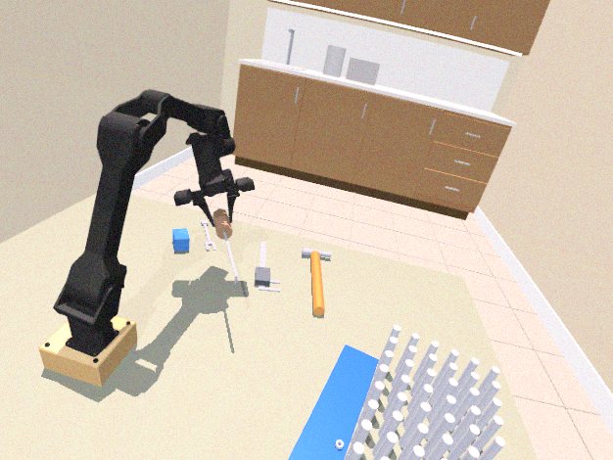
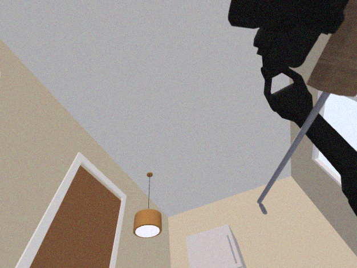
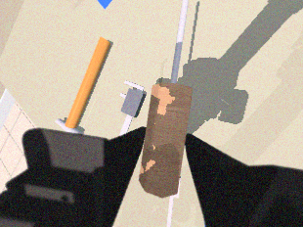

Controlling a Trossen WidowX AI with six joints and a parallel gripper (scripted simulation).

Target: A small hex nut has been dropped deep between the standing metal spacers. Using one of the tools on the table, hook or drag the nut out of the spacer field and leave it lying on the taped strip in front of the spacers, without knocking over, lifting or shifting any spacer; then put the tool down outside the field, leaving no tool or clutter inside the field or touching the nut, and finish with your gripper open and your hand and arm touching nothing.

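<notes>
My gripper tip is now 60 mm short of the wooden-handled hook tool and 90 mm to the left of it. Round my gripper tip: hex nut (380 mm ahead, 350 mm to the right, 150 mm below); blue taped strip (370 mm ahead, 300 mm to the right, 150 mm below); small wrench (120 mm behind, 160 mm to the left, 150 mm below).
</notes>
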